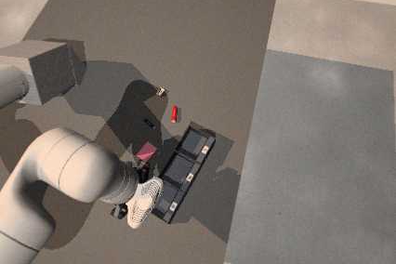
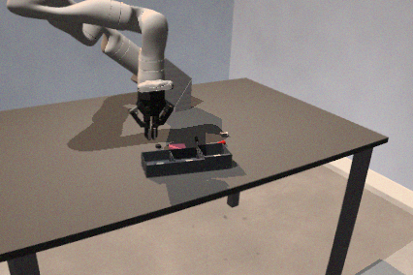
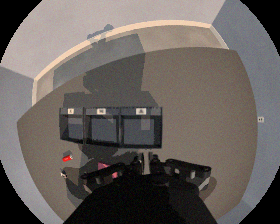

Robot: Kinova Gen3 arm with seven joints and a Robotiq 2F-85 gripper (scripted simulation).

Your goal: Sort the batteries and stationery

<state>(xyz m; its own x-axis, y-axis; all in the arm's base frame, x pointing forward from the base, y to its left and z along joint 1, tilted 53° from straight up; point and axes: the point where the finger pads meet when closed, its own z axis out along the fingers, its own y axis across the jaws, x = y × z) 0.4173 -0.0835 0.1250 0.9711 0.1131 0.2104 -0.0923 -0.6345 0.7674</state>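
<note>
Now: hand 11 cm to the right of the flat pink piece, 9 cm above it and 5 cm past it. Also, from my hand: dark round thing: 9 cm below, 9 cm behind, 6 cm to the left; then three joined bins: 8 cm to the left, 7 cm below, 6 cm ahead; then red battery: 25 cm to the left, 9 cm below, 2 cm behind.
</note>
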